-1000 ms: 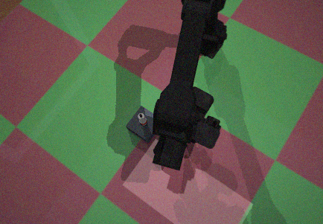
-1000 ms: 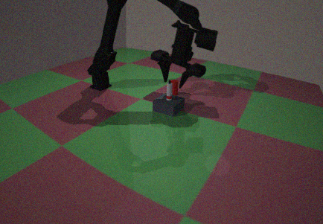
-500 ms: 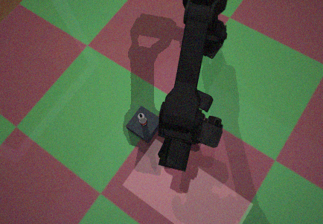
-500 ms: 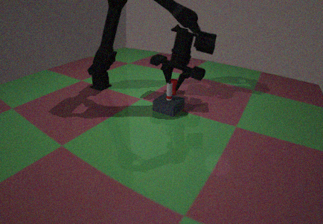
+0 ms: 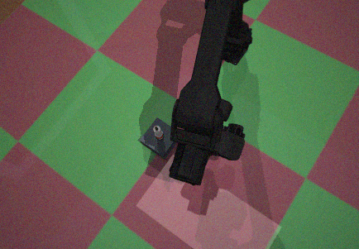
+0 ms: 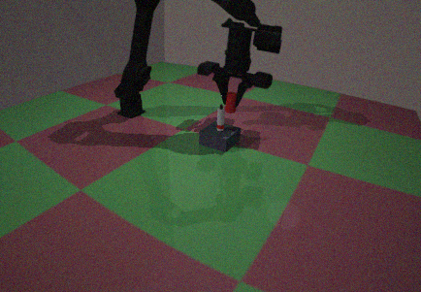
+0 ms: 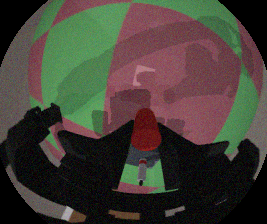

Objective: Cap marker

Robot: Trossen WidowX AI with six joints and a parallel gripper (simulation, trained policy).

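Now: the grey holder block 3 cm ahead of my gripper tip, 11 cm to the right of it and 4 cm below it. Also, from my gripper tip: red cap: 1 cm above.
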